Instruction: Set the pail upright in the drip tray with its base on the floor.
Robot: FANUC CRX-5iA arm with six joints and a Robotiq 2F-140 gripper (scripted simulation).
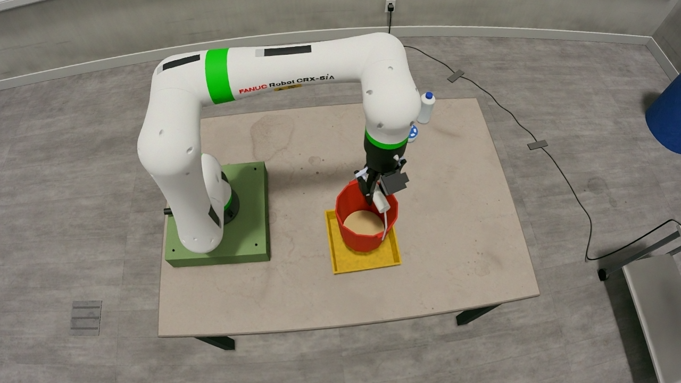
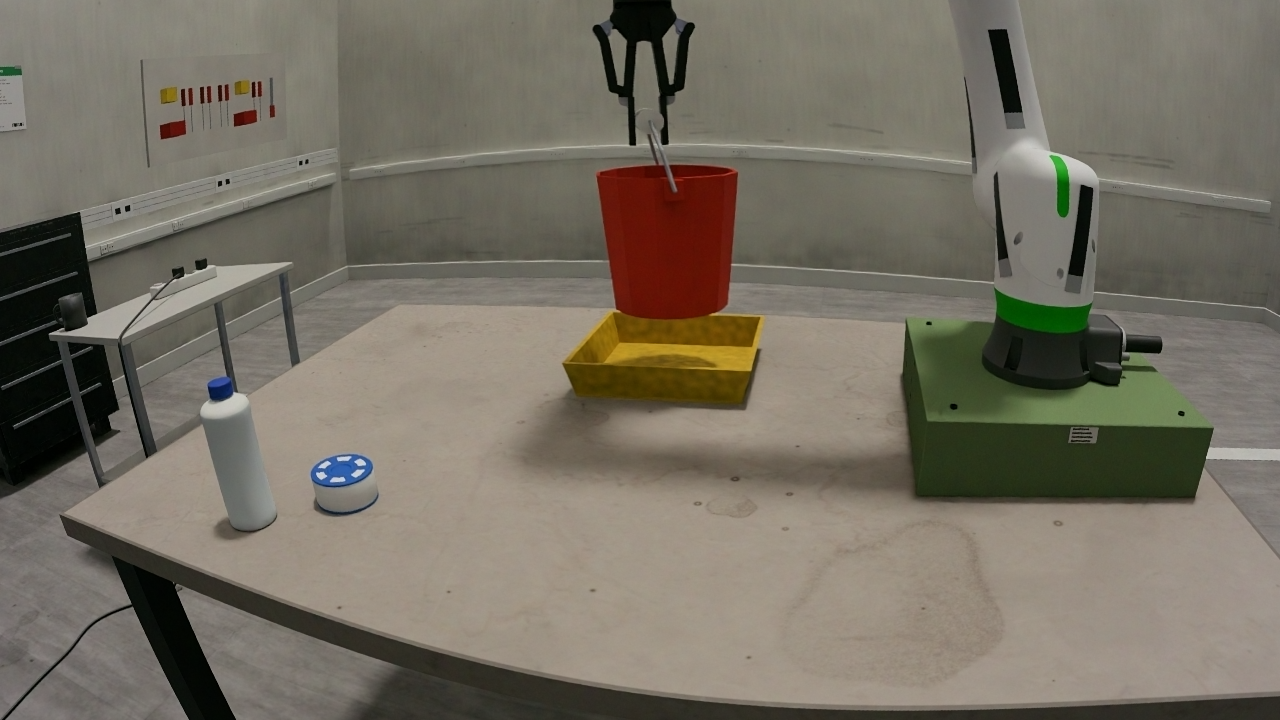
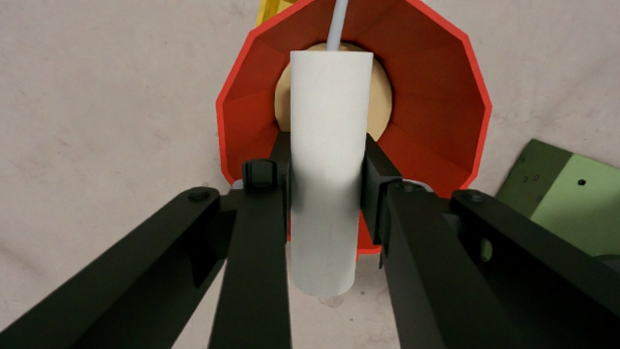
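The pail handle lies 10 mm behind my hand and 30 mm below it. Also, from my hand: yellow drip tray: 20 mm behind, 10 mm to the right, 320 mm below; then red pail: 10 mm behind, 100 mm below; then blue-and-white round puck: 230 mm ahead, 410 mm to the left, 310 mm below.
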